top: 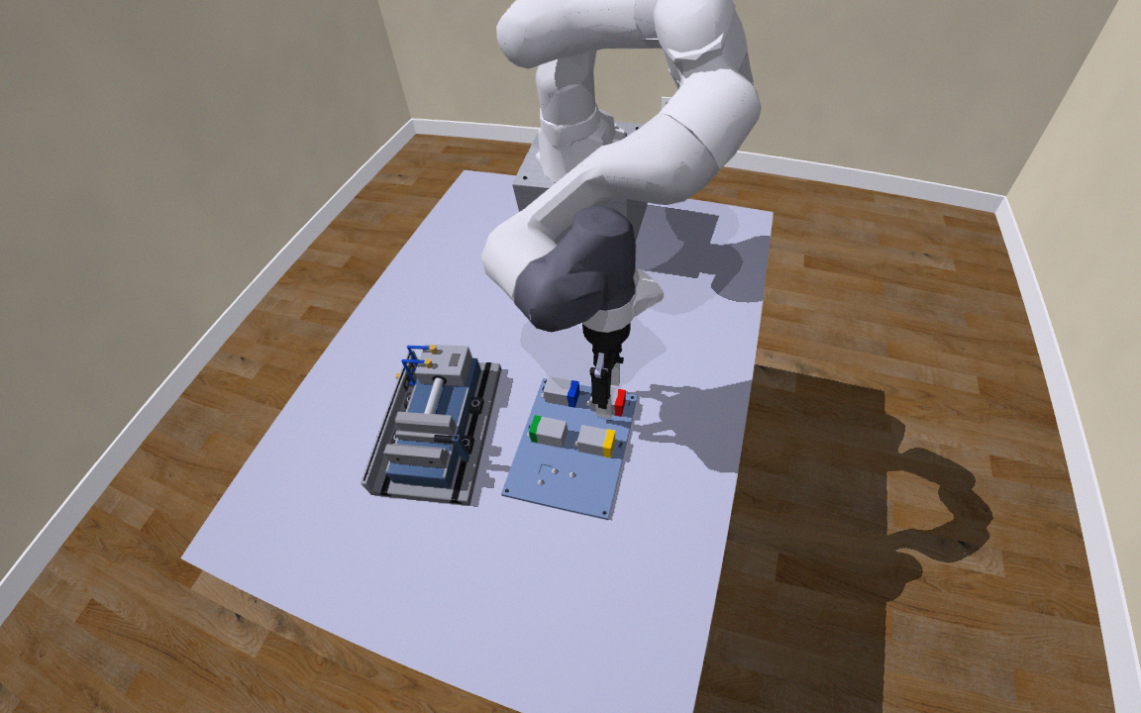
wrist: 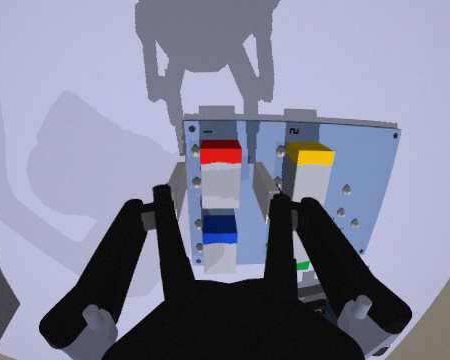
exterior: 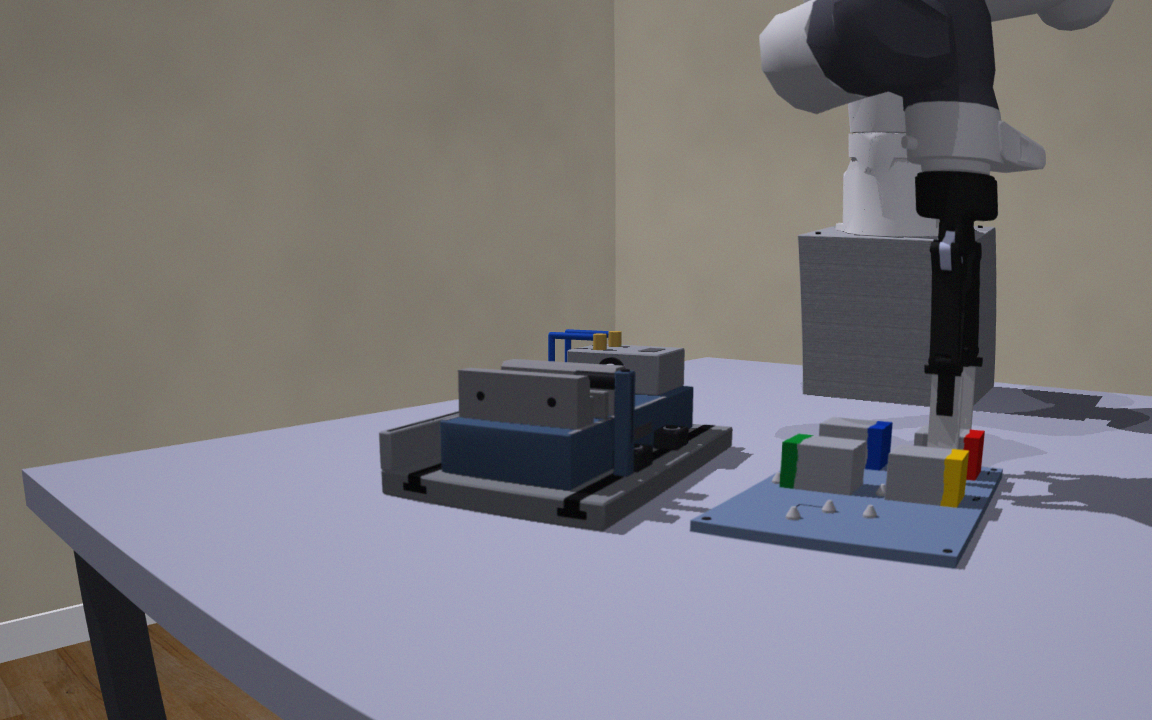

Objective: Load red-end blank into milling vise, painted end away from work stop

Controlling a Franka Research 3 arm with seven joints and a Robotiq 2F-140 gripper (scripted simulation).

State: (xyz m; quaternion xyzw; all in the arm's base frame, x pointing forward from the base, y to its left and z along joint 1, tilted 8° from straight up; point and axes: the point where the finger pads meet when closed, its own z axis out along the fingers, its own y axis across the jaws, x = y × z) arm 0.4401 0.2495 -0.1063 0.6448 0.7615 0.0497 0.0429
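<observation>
Right now my hand is 30 mm above the red-ended blank. The rest, counted from my hand: yellow-ended blank 90 mm ahead, 30 mm below, 10 mm to the left; blue infeed plate 100 mm ahead, 60 mm below, 30 mm to the right; blue-ended blank 90 mm to the right, 30 mm below, 20 mm ahead.
</observation>
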